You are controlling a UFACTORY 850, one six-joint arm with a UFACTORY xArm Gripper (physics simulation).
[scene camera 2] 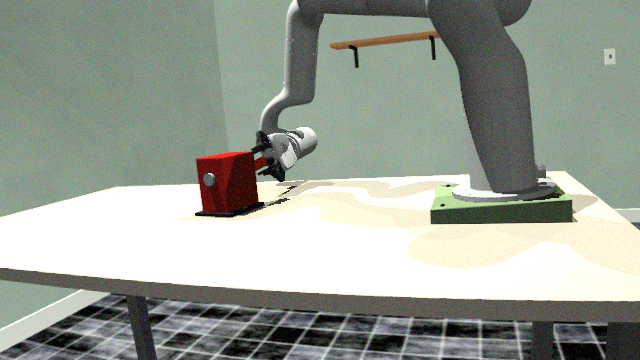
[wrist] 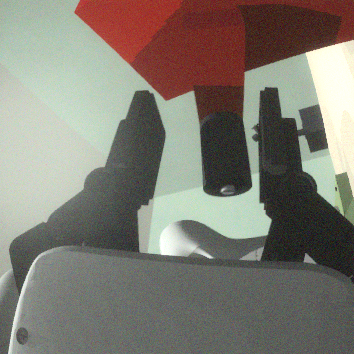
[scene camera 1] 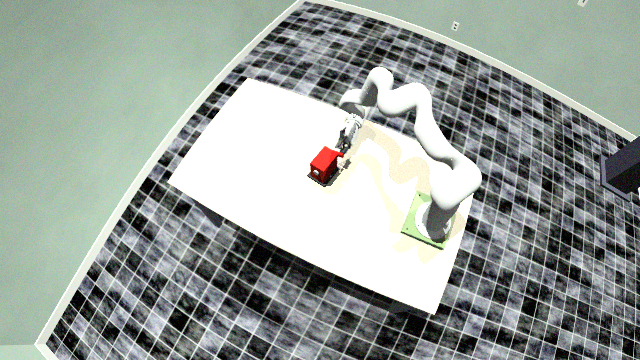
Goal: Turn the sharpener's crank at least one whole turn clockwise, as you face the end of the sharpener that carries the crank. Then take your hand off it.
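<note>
The red sharpener (scene camera 1: 324,165) (scene camera 2: 227,184) (wrist: 200,50) stands upright on its black base (scene camera 2: 215,214) on the table. Its red crank arm (scene camera 2: 260,163) (wrist: 219,100) is on the end facing my gripper. The black crank handle (wrist: 226,154) points from the arm toward my palm in the wrist view. My gripper (scene camera 1: 342,149) (scene camera 2: 259,161) (wrist: 208,110) is open, with its fingers on either side of the handle. Gaps show on both sides, and the right-hand finger in the wrist view is nearer. The fingers hide much of the crank in the scene views.
The arm's base stands on a green plate (scene camera 1: 411,227) (scene camera 2: 500,214) at the other end of the white table (scene camera 1: 240,165) (scene camera 2: 250,255). A wooden shelf (scene camera 2: 385,40) is on the wall. A dark object (scene camera 1: 622,172) stands beyond the table at the right.
</note>
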